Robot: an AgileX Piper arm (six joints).
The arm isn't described. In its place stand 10 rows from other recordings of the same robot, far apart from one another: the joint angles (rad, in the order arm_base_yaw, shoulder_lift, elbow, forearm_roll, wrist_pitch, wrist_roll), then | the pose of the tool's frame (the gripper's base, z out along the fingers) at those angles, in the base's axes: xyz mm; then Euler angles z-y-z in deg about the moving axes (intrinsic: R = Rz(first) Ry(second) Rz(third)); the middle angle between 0 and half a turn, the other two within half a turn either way.
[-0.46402 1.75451 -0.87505 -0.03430 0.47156 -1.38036] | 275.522 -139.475 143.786 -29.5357 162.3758 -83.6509
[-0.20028 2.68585 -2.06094 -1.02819 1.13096 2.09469] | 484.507 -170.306 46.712 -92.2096 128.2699 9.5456
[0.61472 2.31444 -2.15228 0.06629 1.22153 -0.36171] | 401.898 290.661 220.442 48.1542 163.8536 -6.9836
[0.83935 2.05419 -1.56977 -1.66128 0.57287 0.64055] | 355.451 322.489 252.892 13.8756 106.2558 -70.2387
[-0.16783 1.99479 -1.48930 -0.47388 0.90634 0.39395] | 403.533 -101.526 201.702 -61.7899 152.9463 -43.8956
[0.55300 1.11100 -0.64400 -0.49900 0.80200 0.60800] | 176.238 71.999 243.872 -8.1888 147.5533 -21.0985
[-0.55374 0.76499 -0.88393 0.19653 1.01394 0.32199] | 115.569 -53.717 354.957 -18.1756 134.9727 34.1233
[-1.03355 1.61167 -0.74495 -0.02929 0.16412 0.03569] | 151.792 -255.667 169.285 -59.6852 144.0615 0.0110
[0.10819 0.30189 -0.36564 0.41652 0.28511 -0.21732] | 74.732 18.533 293.269 12.7729 96.3142 11.2781
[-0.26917 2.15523 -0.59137 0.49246 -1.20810 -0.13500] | 289.245 -121.520 64.555 -42.8011 106.0087 -5.0848
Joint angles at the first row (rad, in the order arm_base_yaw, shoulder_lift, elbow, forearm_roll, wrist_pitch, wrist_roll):
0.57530 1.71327 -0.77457 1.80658 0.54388 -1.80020
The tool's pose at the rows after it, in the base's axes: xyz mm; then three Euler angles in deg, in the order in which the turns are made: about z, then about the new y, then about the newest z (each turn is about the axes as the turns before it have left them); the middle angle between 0 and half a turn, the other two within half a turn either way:
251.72 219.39 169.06 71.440 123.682 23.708
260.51 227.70 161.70 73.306 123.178 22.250
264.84 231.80 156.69 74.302 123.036 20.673
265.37 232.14 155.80 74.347 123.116 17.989
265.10 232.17 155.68 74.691 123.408 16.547
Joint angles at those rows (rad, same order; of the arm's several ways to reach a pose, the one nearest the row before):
0.57530 1.75426 -0.81586 1.80660 0.56154 -1.84876
0.57530 1.81199 -0.86024 1.80659 0.59107 -1.89922
0.57530 1.84374 -0.88228 1.80660 0.60589 -1.94157
0.57530 1.84776 -0.88446 1.80658 0.60588 -1.98985
0.57529 1.84780 -0.88603 1.79188 0.60589 -2.00537

